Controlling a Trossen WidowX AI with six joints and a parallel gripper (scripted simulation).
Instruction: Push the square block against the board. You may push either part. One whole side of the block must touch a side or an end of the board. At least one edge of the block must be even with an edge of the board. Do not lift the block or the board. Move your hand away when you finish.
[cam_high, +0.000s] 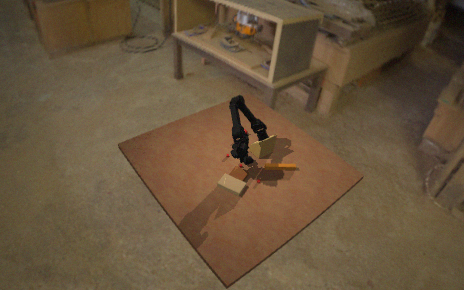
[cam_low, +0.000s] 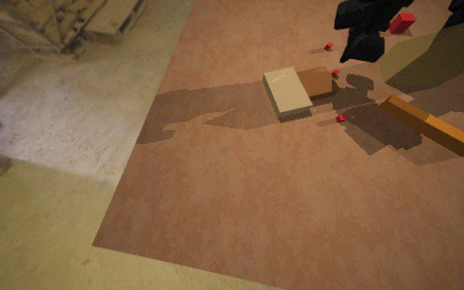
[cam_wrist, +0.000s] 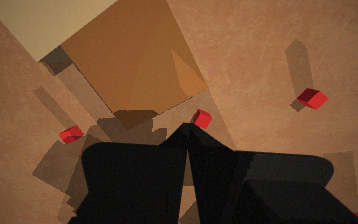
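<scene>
Right now the brown square block is 5 cm below my gripper tip, 5 cm ahead of it and 4 cm to the left of it. Also, from my gripper tip: cream rectangular block (14 cm ahead, 8 cm to the left, 5 cm below); orange long bar (24 cm behind, 15 cm to the left, 5 cm below).
</scene>
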